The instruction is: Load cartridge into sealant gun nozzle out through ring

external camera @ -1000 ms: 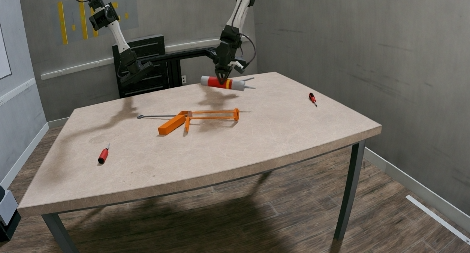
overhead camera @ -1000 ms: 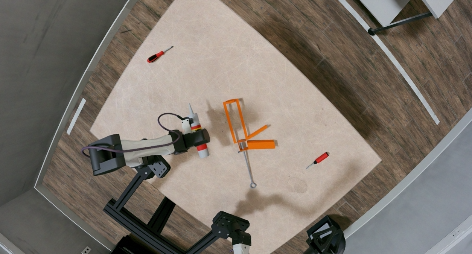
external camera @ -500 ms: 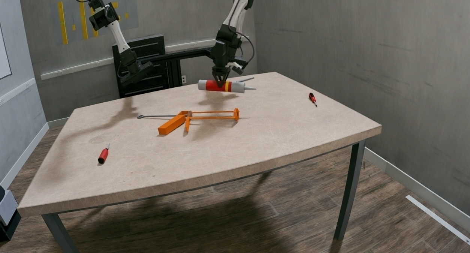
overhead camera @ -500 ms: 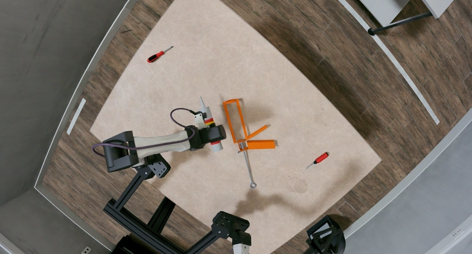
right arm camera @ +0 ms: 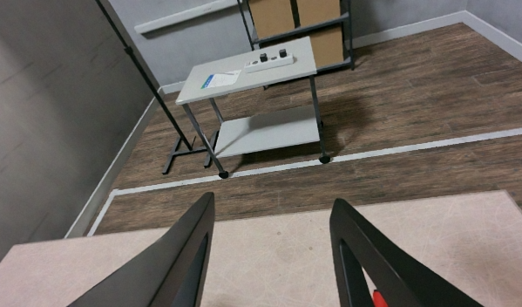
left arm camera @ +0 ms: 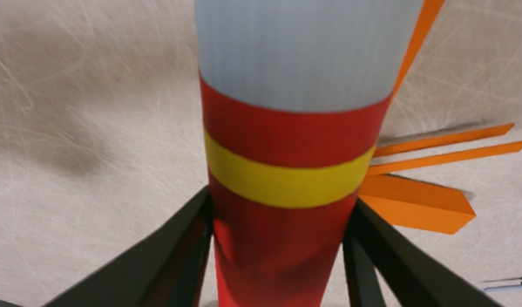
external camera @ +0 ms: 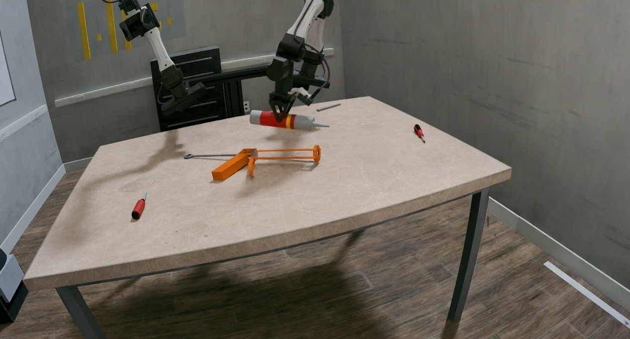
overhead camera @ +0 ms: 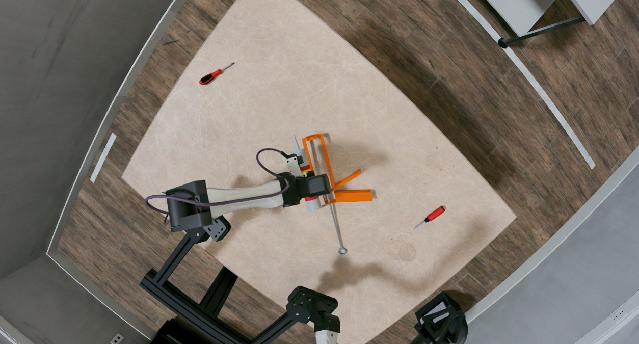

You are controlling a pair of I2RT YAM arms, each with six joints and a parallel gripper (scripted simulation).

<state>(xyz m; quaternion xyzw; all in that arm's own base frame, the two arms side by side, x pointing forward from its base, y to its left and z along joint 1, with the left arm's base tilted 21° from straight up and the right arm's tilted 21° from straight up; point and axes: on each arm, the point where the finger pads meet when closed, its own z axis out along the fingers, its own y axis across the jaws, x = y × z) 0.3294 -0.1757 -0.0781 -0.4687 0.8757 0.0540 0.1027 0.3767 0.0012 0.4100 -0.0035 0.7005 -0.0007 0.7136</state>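
Now: left hand 15 cm to the left of the orange sealant gun and 12 cm above it. From my left hand the other things lie so: plunger rod 23 cm to the right, 13 cm below, 9 cm behind; then thumb plate 15 cm to the right, 12 cm below, 5 cm behind; then cartridge 2 cm to the left, 1 cm below, 1 cm ahead.
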